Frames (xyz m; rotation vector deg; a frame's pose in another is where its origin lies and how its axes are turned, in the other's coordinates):
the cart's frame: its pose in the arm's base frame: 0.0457 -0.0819 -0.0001 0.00 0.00 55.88
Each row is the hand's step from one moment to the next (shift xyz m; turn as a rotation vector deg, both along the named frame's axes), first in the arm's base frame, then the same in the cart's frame.
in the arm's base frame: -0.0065 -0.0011 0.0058 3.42 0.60 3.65
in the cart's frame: -0.0046 0.0048 0.0058 2.42 -2.49 3.65
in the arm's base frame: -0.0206 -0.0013 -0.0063 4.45 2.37 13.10
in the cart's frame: -0.0126 0.0163 -0.0063 4.46 -2.35 13.10
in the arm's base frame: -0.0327 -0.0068 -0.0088 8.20 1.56 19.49
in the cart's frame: -0.0240 0.0233 -0.0088 5.89 -5.91 19.49
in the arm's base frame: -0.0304 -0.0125 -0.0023 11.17 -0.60 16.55
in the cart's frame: -0.0274 0.0182 -0.0023 5.77 -9.58 16.55
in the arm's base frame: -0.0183 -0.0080 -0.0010 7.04 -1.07 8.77
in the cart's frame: -0.0169 0.0107 -0.0010 3.06 -6.43 8.77
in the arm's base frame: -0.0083 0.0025 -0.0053 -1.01 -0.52 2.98
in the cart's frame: -0.0026 0.0083 -0.0053 -1.00 0.54 2.98
